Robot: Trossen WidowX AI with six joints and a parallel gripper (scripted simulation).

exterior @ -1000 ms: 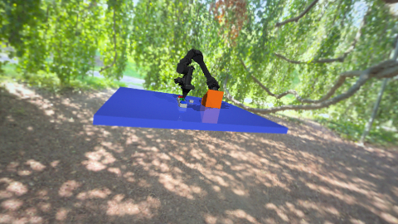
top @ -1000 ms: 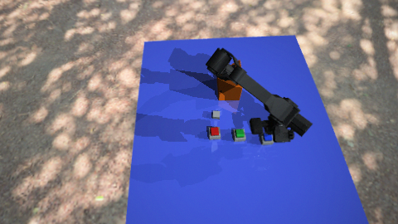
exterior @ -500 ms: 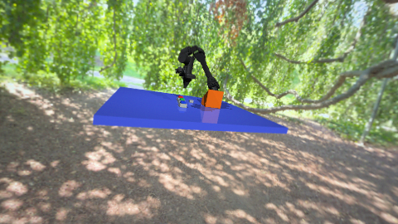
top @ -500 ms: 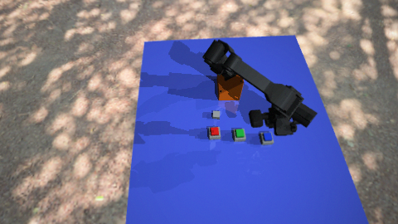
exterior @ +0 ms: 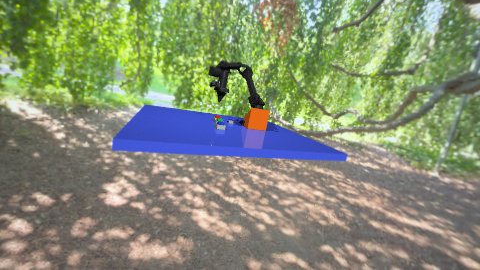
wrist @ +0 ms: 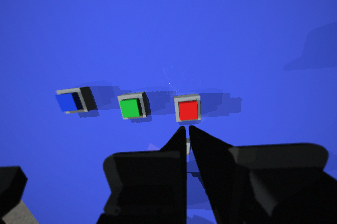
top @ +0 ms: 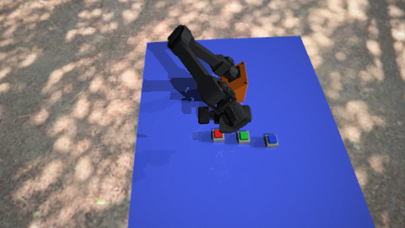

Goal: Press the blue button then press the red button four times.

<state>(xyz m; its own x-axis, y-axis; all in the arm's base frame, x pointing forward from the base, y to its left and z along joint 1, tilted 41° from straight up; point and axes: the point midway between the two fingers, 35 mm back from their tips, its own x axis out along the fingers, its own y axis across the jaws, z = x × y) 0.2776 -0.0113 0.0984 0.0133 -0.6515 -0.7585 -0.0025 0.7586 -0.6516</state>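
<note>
My gripper tip is now 10 mm past the red button, 10 mm to the left of it and 100 mm above it. Also, from my gripper tip: blue button (20 mm ahead, 210 mm to the left, 100 mm below); small grey block (110 mm behind, 120 mm below); green button (90 mm to the left, 100 mm below).
</note>
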